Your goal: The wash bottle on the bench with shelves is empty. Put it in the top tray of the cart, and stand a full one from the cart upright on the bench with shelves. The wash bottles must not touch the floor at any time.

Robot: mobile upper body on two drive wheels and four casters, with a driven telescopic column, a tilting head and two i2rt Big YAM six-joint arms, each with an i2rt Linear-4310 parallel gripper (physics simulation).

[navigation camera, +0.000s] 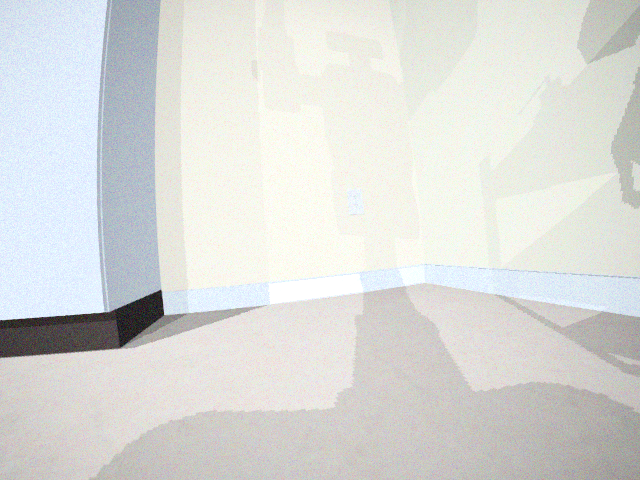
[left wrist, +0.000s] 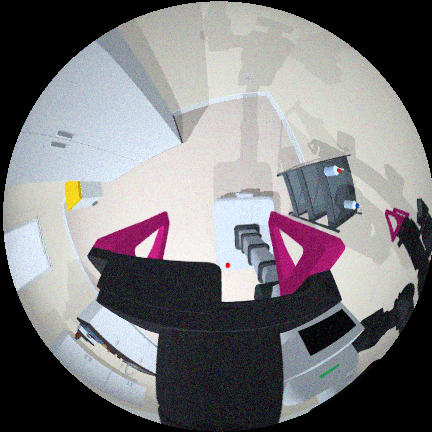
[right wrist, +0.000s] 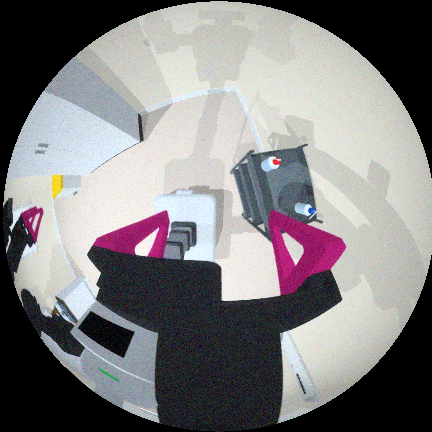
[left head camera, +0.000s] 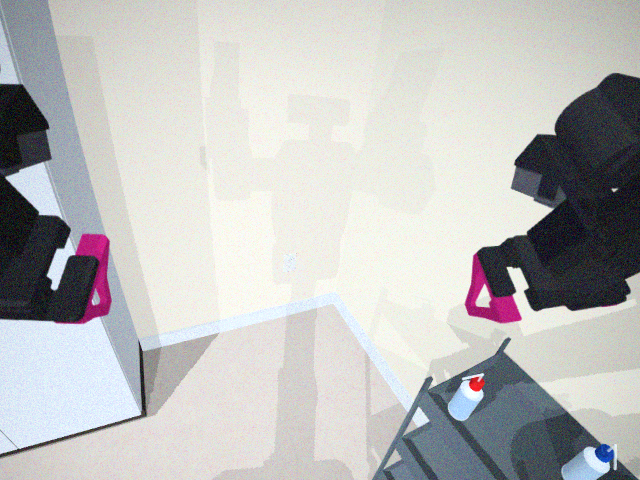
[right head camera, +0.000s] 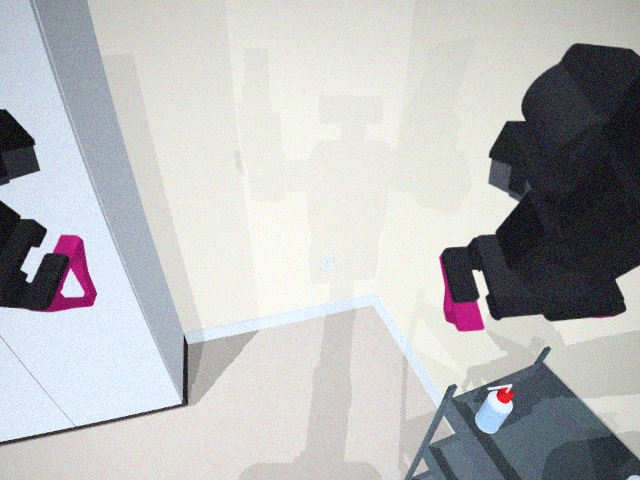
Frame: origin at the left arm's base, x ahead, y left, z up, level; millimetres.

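Where they show: left gripper, fingertip midpoint: (left wrist: 218, 216) (right wrist: 39, 208) (left head camera: 54, 305) (right head camera: 52, 297); right gripper, fingertip midpoint: (left wrist: 389, 209) (right wrist: 218, 215) (left head camera: 504, 304) (right head camera: 491, 310).
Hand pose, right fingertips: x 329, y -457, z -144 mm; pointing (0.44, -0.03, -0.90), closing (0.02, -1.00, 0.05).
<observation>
Each offset is from my right fingertips to the top centre of the thing.
The grey cart (left head camera: 537, 387) (right head camera: 563, 408) (left wrist: 336, 187) (right wrist: 290, 175) stands at the lower right in the head views. A red-capped wash bottle @[dx +175, dy -266, dz -429 mm] (left head camera: 465, 401) (right head camera: 493, 413) (left wrist: 331, 170) (right wrist: 270, 164) and a blue-capped one @[dx -53, dy -492, dz -429 mm] (left head camera: 585, 465) (left wrist: 349, 205) (right wrist: 302, 208) stand on its top tray. My left gripper (left head camera: 98, 289) (left wrist: 218, 216) is open and empty, at the left, far from the cart. My right gripper (left head camera: 496, 310) (right wrist: 218, 215) is open and empty, above the cart's far end in the left head view. The bench's wash bottle cannot be made out.
A tall white cabinet (left head camera: 77, 382) (right head camera: 118, 372) (left wrist: 100, 125) (right wrist: 75, 130) (navigation camera: 51, 155) stands at the left. A yellow and white box (left wrist: 90, 195) (right wrist: 60, 185) is past it. A bench-like unit with small items (left wrist: 100, 345) shows at the lower left. Walls meet in a corner ahead.
</observation>
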